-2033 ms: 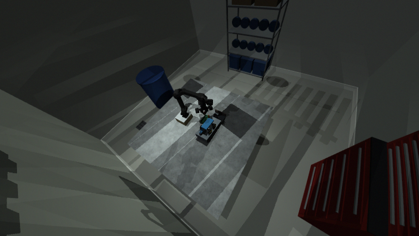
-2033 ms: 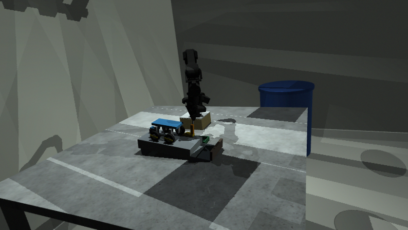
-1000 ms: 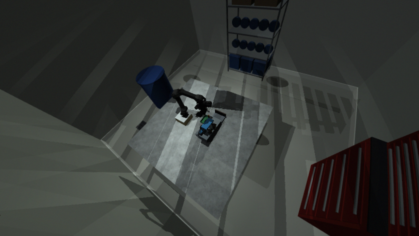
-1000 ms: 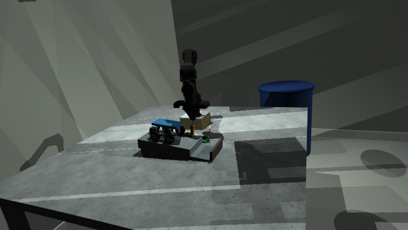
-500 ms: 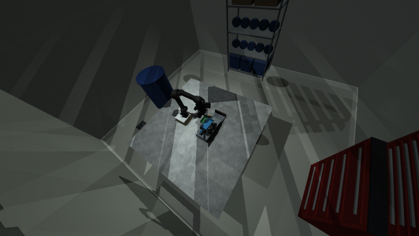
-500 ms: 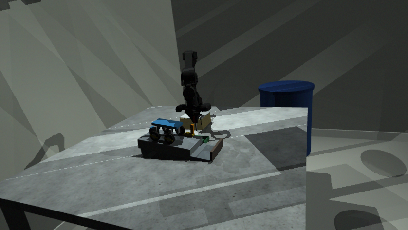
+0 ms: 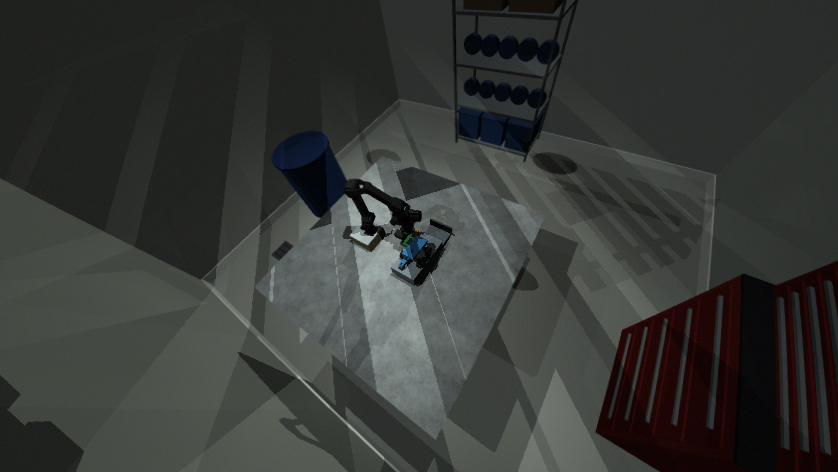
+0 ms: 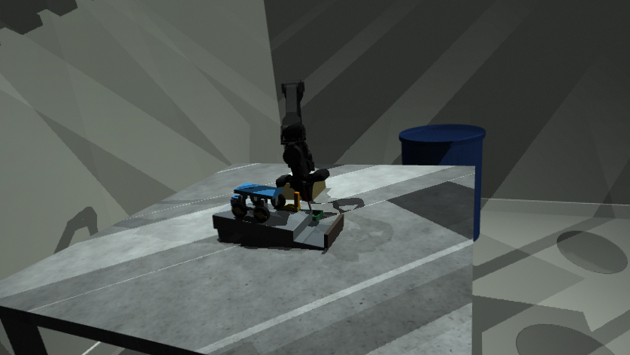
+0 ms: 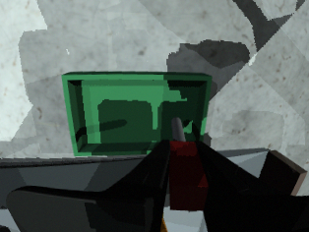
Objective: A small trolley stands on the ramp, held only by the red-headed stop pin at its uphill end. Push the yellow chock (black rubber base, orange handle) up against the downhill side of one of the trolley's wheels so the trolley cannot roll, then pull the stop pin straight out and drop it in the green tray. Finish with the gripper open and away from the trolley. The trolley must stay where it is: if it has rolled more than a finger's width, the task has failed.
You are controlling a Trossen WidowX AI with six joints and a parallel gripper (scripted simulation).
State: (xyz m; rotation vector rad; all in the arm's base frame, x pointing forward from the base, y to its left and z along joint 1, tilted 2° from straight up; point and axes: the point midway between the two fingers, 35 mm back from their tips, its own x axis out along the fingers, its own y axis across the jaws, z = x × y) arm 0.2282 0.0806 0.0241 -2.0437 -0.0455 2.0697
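Right now my gripper tip is 20 mm to the left of the green tray and 80 mm above it. From my gripper tip the other things lie so: trolley 100 mm ahead, 140 mm to the right, 40 mm above; yellow chock 60 mm ahead, 40 mm to the right, 10 mm above; red-headed stop pin right at my gripper tip.
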